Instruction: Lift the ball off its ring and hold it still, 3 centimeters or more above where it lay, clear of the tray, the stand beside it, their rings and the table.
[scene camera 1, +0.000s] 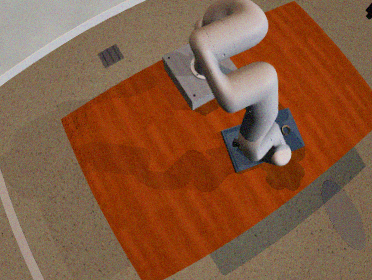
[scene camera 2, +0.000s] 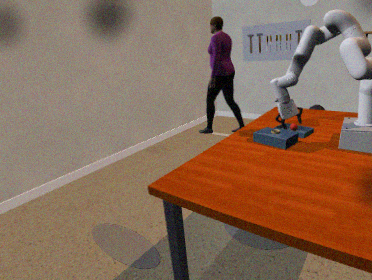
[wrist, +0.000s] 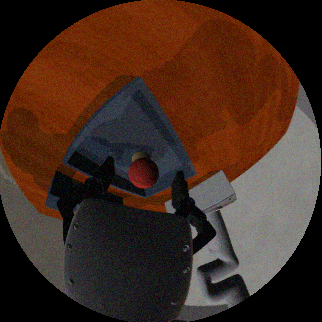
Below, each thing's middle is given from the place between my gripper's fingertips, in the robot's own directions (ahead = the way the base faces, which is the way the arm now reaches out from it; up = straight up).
My hand is right at the red ball (wrist: 143, 172). Also, from my hand: blue tray (scene camera 1: 240, 162) 20 mm below; blue stand (scene camera 2: 278, 138) 210 mm to the left, 10 mm ahead.
